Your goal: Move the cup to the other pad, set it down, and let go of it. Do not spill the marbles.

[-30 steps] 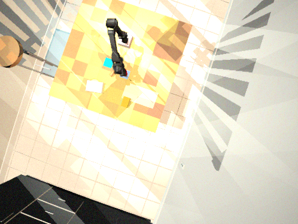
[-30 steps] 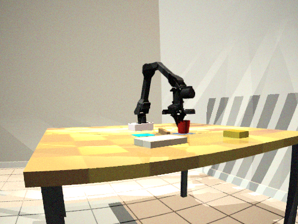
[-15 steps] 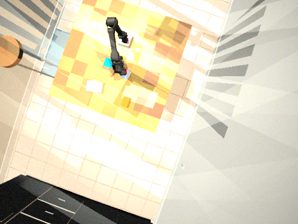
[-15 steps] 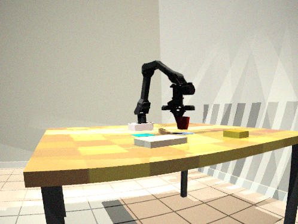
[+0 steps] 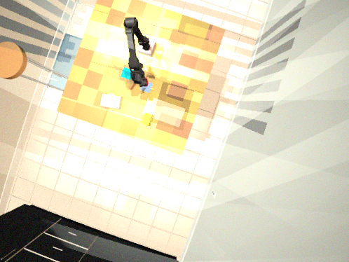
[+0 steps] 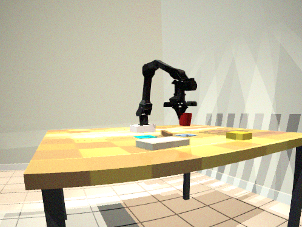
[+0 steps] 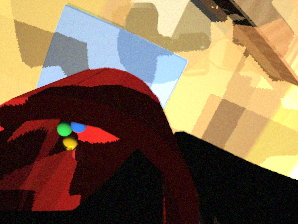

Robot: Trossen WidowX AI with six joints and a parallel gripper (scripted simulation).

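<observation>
Right now the red cup is 3 cm ahead of my gripper tip and 1 cm to the left of it. Also, from my gripper tip: wooden stick (9 cm to the right, 8 cm below); then light blue pad (3 cm ahead, 2 cm to the left, 9 cm below); then cyan pad (3 cm behind, 20 cm to the right, 9 cm below).
</observation>
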